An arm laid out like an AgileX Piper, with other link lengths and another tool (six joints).
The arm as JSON. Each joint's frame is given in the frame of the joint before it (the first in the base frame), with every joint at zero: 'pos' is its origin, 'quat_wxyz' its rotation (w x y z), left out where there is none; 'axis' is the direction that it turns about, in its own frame. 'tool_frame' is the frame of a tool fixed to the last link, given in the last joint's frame.
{
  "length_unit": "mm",
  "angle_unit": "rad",
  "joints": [
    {
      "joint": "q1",
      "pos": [
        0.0,
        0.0,
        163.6
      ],
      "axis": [
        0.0,
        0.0,
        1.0
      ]
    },
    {
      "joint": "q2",
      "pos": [
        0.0,
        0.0,
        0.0
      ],
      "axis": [
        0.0,
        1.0,
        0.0
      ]
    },
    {
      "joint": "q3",
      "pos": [
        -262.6,
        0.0,
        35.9
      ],
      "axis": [
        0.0,
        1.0,
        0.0
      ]
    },
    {
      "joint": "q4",
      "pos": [
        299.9,
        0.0,
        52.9
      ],
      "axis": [
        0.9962,
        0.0,
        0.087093
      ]
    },
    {
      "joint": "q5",
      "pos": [
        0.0,
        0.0,
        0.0
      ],
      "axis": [
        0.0,
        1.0,
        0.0
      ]
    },
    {
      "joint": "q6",
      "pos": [
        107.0,
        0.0,
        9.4
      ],
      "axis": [
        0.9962,
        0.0,
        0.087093
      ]
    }
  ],
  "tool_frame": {
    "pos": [
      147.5,
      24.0,
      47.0
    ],
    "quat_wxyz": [
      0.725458,
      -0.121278,
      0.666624,
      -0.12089
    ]
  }
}
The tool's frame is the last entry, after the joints.
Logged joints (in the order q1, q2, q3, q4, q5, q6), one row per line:
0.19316, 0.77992, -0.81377, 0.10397, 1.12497, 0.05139
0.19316, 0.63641, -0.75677, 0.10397, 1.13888, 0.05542
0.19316, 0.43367, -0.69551, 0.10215, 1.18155, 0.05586
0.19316, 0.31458, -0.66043, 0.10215, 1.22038, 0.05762
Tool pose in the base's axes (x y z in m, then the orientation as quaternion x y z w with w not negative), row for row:
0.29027, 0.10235, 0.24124, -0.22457, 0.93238, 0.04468, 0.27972
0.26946, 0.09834, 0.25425, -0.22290, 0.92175, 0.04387, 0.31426
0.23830, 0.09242, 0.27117, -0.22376, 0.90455, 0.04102, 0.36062
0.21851, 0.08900, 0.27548, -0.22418, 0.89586, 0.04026, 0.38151
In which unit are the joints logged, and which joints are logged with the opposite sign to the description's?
The joints are logged in radians. Opposite sign: none.
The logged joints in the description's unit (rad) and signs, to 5 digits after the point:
0.19316, 0.77992, -0.81377, 0.10397, 1.12497, 0.05139
0.19316, 0.63641, -0.75677, 0.10397, 1.13888, 0.05542
0.19316, 0.43367, -0.69551, 0.10215, 1.18155, 0.05586
0.19316, 0.31458, -0.66043, 0.10215, 1.22038, 0.05762

